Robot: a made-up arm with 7 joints.
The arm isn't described. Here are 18 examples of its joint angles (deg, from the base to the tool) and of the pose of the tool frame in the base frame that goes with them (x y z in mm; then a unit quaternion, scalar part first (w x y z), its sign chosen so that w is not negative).
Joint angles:
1: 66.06 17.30 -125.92 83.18 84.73 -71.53 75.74
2: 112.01 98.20 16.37 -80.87 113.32 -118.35 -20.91
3: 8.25 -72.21 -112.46 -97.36 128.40 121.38 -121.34
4: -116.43 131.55 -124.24 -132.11 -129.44 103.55 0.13
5: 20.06 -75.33 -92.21 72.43 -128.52 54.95 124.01
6: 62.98 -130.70 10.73 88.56 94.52 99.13 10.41
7: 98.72 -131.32 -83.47 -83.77 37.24 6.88 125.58
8: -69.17 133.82 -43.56 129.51 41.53 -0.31 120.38
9: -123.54 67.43 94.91 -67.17 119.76 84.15 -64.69
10: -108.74 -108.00 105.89 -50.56 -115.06 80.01 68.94
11: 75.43 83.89 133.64 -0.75 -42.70 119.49 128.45
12: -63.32 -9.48 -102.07 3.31 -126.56 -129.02 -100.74
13: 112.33 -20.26 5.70 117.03 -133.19 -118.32 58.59
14: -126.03 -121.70 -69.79 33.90 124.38 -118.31 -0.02
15: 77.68 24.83 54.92 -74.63 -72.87 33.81 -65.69
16: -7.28 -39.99 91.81 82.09 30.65 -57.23 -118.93
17: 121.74 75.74 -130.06 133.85 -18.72 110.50 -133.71
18: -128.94 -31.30 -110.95 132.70 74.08 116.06 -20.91
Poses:
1: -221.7 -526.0 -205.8 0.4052 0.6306 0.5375 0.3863
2: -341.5 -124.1 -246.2 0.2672 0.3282 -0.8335 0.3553
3: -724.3 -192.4 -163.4 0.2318 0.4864 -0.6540 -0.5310
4: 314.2 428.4 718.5 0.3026 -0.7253 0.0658 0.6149
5: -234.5 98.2 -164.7 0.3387 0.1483 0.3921 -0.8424
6: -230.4 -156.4 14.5 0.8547 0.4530 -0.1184 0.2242
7: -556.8 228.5 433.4 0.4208 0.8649 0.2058 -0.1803
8: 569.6 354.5 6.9 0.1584 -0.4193 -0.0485 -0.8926
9: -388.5 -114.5 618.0 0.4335 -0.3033 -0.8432 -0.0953
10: 240.9 30.4 -564.2 0.4988 0.5064 -0.0316 0.7027
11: 434.4 -17.8 -212.7 0.0536 -0.0108 0.9282 0.3681
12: 451.4 -594.0 -530.9 0.1403 0.9697 -0.1927 0.0536
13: -615.7 -425.8 -63.6 0.3696 -0.7221 -0.5766 0.0976
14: 348.3 415.3 -98.0 0.1968 0.2189 -0.6696 -0.6819
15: -82.6 -467.7 -238.5 0.5890 0.0253 -0.3073 -0.7470
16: -378.0 -281.5 -12.6 0.2577 0.6263 -0.6230 -0.3914
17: -594.7 -111.9 268.0 0.5801 0.3314 0.3860 0.6361
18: 284.3 -202.4 417.3 0.5587 -0.4478 -0.0159 -0.6980
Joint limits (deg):
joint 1: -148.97..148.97
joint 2: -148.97..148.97
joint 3: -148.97..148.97
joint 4: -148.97..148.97
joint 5: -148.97..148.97
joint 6: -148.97..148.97
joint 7: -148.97..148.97
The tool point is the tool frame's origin. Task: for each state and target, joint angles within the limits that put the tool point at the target. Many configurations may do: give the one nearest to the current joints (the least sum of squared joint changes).
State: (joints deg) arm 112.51 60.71 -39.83 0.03 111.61 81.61 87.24
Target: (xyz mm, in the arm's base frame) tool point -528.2 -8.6 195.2
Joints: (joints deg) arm 114.27 60.04 -35.08 45.14 128.22 72.62 93.28
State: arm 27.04 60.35 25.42 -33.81 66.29 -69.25 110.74
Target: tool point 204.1 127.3 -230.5
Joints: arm 24.47 72.24 9.42 -38.72 58.42 -37.57 111.27
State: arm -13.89 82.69 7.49 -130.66 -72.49 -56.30 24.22
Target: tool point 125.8 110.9 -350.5
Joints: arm 25.57 76.56 0.19 -125.32 -77.83 -34.34 28.38
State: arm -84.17 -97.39 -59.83 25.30 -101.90 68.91 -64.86
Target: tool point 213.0 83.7 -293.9
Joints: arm -58.81 -85.91 -70.40 57.97 -118.77 44.67 -59.41
